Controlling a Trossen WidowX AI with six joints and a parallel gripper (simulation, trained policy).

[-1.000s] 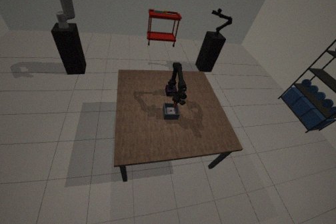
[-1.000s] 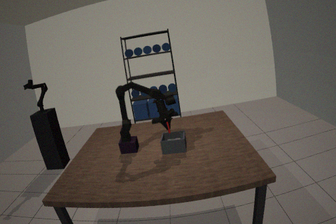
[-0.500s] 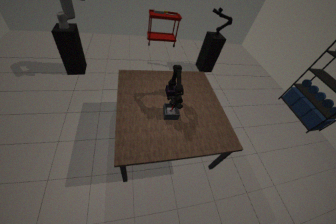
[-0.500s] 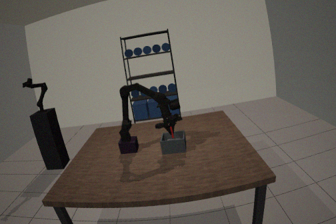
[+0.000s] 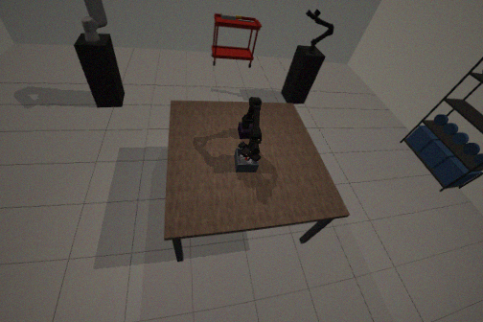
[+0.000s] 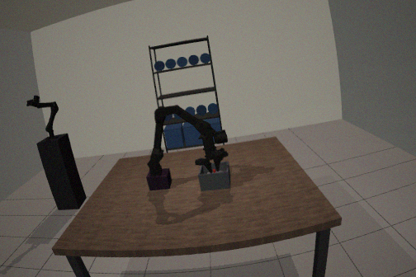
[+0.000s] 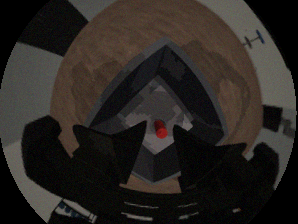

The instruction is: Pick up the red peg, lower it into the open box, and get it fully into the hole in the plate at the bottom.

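My gripper tip is 20 mm above the red peg and 10 mm to the right of it. The rest, counted from my gripper tip: pale plate (20 mm below); then grey box (40 mm below).
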